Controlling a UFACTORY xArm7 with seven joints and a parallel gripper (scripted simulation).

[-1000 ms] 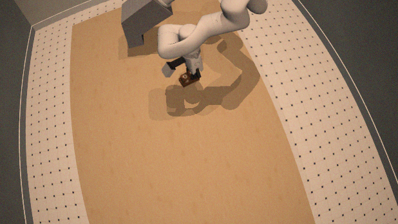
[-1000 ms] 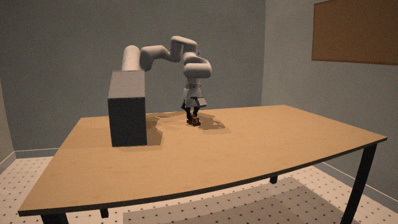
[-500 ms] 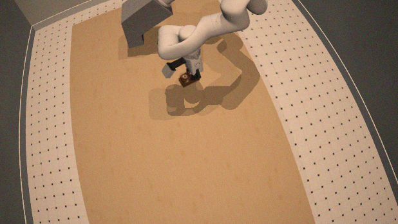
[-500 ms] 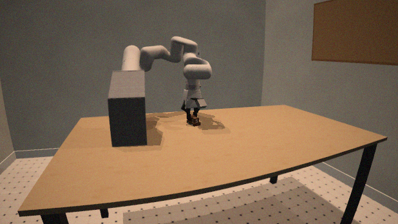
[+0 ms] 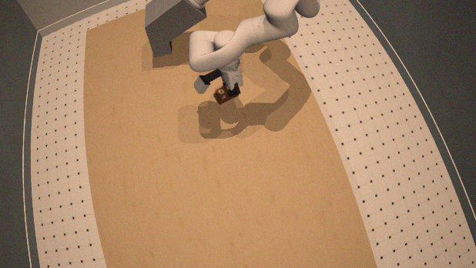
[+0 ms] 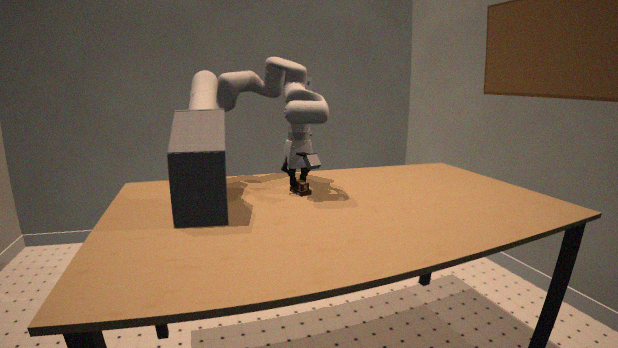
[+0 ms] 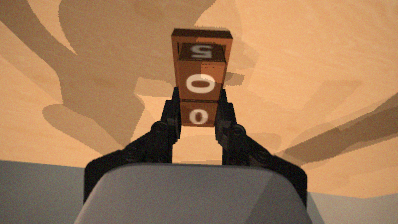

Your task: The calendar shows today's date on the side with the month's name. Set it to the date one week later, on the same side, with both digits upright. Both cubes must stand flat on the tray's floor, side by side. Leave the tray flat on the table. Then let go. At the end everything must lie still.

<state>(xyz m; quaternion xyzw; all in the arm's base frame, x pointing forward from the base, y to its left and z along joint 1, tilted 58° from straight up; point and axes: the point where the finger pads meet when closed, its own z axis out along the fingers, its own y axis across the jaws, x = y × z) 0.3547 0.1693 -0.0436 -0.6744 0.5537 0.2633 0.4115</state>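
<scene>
Right now the brown tray is 30 mm below my hand and 20 mm to the right of it.
</scene>
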